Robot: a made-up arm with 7 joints. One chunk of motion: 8 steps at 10 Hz.
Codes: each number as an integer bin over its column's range. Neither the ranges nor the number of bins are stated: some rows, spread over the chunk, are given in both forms.
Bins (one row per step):
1: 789 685 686 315 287 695 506
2: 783 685 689 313 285 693 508
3: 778 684 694 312 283 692 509
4: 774 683 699 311 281 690 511
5: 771 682 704 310 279 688 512
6: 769 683 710 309 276 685 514
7: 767 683 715 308 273 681 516
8: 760 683 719 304 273 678 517
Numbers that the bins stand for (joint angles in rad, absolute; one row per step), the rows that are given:
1: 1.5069 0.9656 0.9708 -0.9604 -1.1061 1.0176 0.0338
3: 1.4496 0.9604 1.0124 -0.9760 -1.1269 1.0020 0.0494
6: 1.4028 0.9552 1.0957 -0.9916 -1.1634 0.9656 0.0755
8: 1.3560 0.9552 1.1425 -1.0176 -1.1790 0.9291 0.0911
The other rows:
2: 1.4757 0.9656 0.9864 -0.9708 -1.1165 1.0072 0.0442
4: 1.4288 0.9552 1.0384 -0.9812 -1.1373 0.9916 0.0599
5: 1.4132 0.9499 1.0645 -0.9864 -1.1477 0.9812 0.0651
7: 1.3924 0.9552 1.1217 -0.9968 -1.1790 0.9447 0.0859

